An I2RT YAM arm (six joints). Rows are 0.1 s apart.
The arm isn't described. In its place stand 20 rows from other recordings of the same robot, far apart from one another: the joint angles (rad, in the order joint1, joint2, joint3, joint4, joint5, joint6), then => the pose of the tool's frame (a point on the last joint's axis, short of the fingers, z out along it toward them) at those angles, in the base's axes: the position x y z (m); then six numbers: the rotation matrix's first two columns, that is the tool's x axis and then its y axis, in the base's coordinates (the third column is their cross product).
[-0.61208, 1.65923, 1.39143, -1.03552, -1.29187, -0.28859] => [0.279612 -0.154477 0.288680 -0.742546 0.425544 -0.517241 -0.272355 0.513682 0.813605]
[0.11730, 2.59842, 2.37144, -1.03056, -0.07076, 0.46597] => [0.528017 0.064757 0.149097 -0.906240 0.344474 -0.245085 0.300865 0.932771 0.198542]
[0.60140, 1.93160, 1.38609, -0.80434, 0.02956, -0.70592] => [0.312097 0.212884 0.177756 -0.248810 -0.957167 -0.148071 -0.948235 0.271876 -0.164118]
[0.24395, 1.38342, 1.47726, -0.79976, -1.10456, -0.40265] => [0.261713 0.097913 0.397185 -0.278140 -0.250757 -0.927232 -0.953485 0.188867 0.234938]
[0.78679, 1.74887, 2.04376, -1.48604, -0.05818, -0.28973] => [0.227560 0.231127 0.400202 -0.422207 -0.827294 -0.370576 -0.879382 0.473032 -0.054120]
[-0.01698, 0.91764, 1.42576, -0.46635, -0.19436, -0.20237] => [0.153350 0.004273 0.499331 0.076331 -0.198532 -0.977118 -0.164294 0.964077 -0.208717]
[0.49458, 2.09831, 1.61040, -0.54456, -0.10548, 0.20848] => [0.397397 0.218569 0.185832 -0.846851 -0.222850 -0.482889 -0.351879 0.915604 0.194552]
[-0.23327, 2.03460, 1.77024, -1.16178, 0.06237, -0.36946] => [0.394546 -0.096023 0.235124 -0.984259 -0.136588 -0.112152 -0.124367 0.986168 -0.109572]
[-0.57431, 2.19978, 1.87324, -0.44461, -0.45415, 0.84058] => [0.430471 -0.259941 0.231348 -0.223375 0.941984 -0.250537 0.585409 0.335161 0.738217]
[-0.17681, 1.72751, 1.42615, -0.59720, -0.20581, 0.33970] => [0.376098 -0.059809 0.273675 -0.710590 0.458303 -0.533872 0.300864 0.883816 0.358259]
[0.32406, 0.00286, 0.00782, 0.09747, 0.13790, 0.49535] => [0.105252 0.030192 0.186643 -0.003025 0.495663 -0.868510 -0.209515 0.848923 0.485214]
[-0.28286, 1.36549, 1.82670, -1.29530, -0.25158, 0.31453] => [0.225023 -0.056175 0.454371 -0.642416 0.498751 -0.581850 0.324373 0.864841 0.383187]
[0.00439, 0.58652, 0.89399, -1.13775, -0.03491, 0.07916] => [0.089395 0.001635 0.310070 -0.738011 0.075790 -0.670519 0.030521 0.996405 0.079033]
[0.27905, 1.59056, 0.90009, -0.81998, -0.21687, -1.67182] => [0.246749 0.078669 0.159099 0.376805 -0.902728 -0.207605 -0.926289 -0.367859 -0.081663]
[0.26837, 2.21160, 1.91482, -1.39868, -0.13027, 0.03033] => [0.399955 0.114786 0.202406 -0.963782 -0.233859 0.128193 -0.218213 0.967854 0.125064]
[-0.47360, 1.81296, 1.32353, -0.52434, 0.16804, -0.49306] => [0.340290 -0.181090 0.214969 -0.915508 -0.055172 -0.398498 0.107873 0.920610 -0.375287]
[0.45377, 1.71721, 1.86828, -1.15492, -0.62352, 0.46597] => [0.302734 0.170775 0.384063 -0.963869 -0.064278 -0.258506 -0.229091 0.695207 0.681326]
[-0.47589, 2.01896, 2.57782, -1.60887, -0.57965, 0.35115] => [0.330661 -0.148485 0.442179 -0.675476 0.671905 -0.303770 0.397663 0.678849 0.617275]
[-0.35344, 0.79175, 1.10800, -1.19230, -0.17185, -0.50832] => [0.113312 -0.035315 0.350787 -0.745597 -0.236061 -0.623186 -0.142600 0.970012 -0.196828]
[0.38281, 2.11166, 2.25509, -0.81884, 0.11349, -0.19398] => [0.442303 0.173759 0.365842 -0.513350 -0.413183 -0.752165 -0.395514 0.891742 -0.219920]
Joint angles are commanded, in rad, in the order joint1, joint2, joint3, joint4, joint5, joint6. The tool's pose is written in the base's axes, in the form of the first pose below.
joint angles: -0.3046 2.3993 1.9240 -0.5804 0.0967 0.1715
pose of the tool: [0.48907 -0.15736 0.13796 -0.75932 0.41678 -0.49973 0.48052 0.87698 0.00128]
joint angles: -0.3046 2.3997 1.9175 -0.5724 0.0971 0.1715
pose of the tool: [0.48885 -0.15730 0.13625 -0.75876 0.41660 -0.50072 0.48069 0.87689 0.00116]
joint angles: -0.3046 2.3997 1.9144 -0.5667 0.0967 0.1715
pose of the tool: [0.48891 -0.15731 0.13563 -0.75755 0.41622 -0.50287 0.48051 0.87699 0.00200]
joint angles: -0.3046 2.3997 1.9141 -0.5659 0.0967 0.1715
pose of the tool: [0.48893 -0.15732 0.13559 -0.75731 0.41615 -0.50329 0.48051 0.87699 0.00210]
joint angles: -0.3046 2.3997 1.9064 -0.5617 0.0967 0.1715
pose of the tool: [0.48816 -0.15707 0.13352 -0.75899 0.41667 -0.50033 0.48052 0.87698 0.00142]
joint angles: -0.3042 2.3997 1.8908 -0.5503 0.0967 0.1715
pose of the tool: [0.48687 -0.15645 0.12949 -0.76115 0.41700 -0.49676 0.48017 0.87718 0.00060]
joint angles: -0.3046 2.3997 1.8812 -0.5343 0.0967 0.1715
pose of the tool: [0.48677 -0.15663 0.12750 -0.75793 0.41634 -0.50219 0.48051 0.87699 0.00185]
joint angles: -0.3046 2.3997 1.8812 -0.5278 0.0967 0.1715
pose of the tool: [0.48735 -0.15682 0.12786 -0.75480 0.41536 -0.50769 0.48050 0.87699 0.00312]
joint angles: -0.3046 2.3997 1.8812 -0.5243 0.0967 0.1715
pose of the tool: [0.48767 -0.15692 0.12805 -0.75310 0.41482 -0.51065 0.48049 0.87699 0.00380]
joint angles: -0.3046 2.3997 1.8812 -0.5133 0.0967 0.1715
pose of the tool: [0.48866 -0.15723 0.12866 -0.74769 0.41312 -0.51989 0.48044 0.87701 0.00595]
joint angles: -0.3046 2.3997 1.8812 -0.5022 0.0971 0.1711
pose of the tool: [0.48965 -0.15755 0.12929 -0.74230 0.41101 -0.52921 0.48025 0.87710 0.00757]
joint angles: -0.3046 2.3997 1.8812 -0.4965 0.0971 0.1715
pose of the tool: [0.49015 -0.15771 0.12962 -0.73922 0.41045 -0.53393 0.48050 0.87695 0.00890]
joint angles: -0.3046 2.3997 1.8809 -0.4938 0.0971 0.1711
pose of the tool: [0.49035 -0.15777 0.12969 -0.73819 0.40972 -0.53592 0.48018 0.87712 0.00915]
